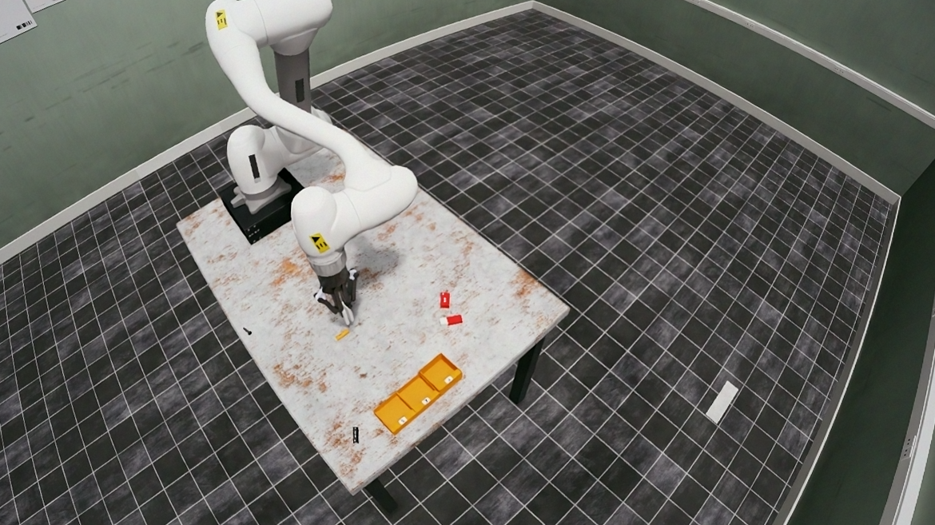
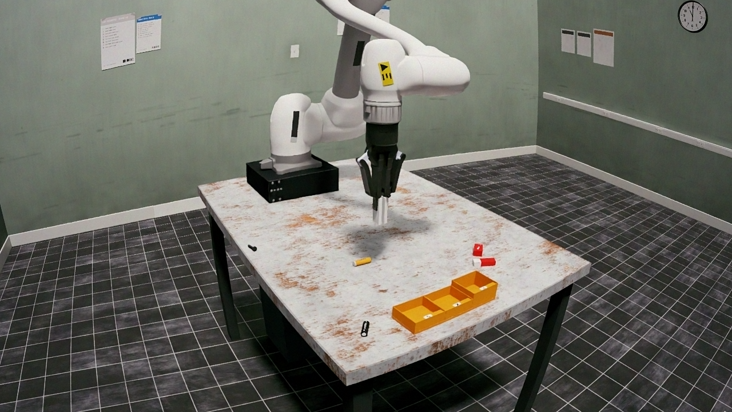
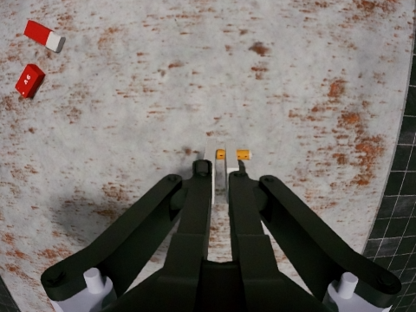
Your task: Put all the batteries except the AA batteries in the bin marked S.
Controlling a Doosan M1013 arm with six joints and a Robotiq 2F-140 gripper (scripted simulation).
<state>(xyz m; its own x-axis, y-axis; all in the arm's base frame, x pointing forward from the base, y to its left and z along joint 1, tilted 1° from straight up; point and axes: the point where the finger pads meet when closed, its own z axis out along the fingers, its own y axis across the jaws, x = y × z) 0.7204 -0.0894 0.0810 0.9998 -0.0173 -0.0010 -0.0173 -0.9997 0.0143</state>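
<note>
Right now my hand is 250 mm short of the joined orange bins, 20 mm to the right of it and 140 mm above it. Round my hand: red cylinder (140 mm ahead, 250 mm to the left, 160 mm below); then red block battery (70 mm ahead, 300 mm to the left, 160 mm below); then black battery (220 mm ahead, 180 mm to the right, 160 mm below).
</note>
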